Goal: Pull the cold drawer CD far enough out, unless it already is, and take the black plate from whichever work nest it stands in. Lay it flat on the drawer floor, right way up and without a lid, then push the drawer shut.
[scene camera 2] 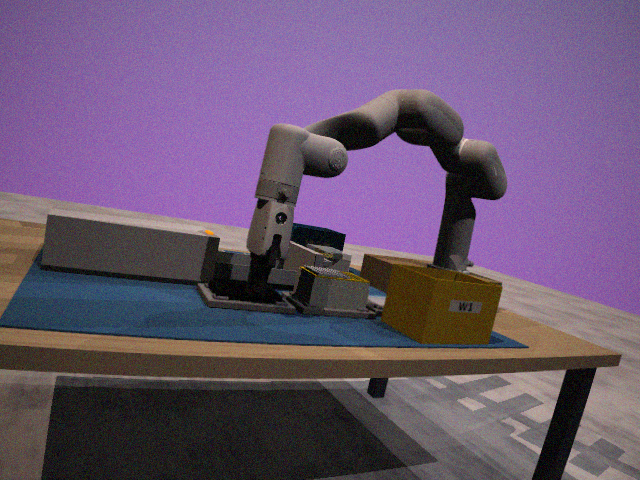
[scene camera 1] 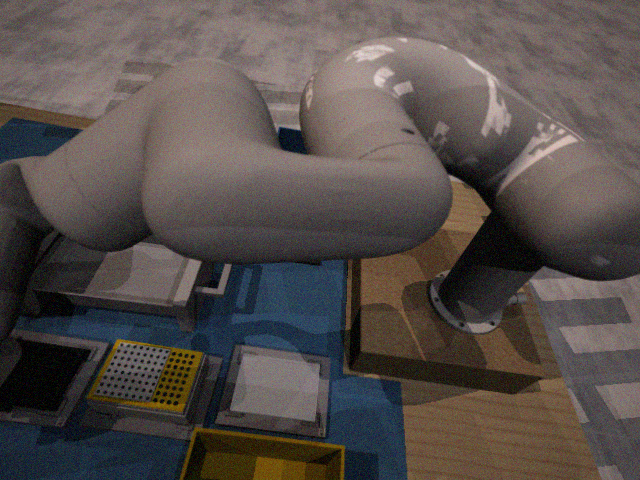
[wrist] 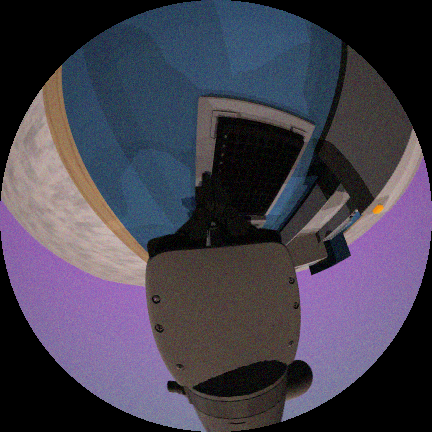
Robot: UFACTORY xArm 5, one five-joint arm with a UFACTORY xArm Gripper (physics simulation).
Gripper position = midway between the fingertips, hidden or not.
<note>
In view: my gripper [scene camera 2: 254, 294], a black plate [scene camera 2: 235, 291], a yellow-topped rack [scene camera 1: 139, 380] and a cold drawer [scene camera 1: 148, 277].
The black plate also shows in the wrist view [wrist: 253, 158]. My gripper also shows in the wrist view [wrist: 209, 182]. The cold drawer shows as well in the wrist view [wrist: 367, 168].
</note>
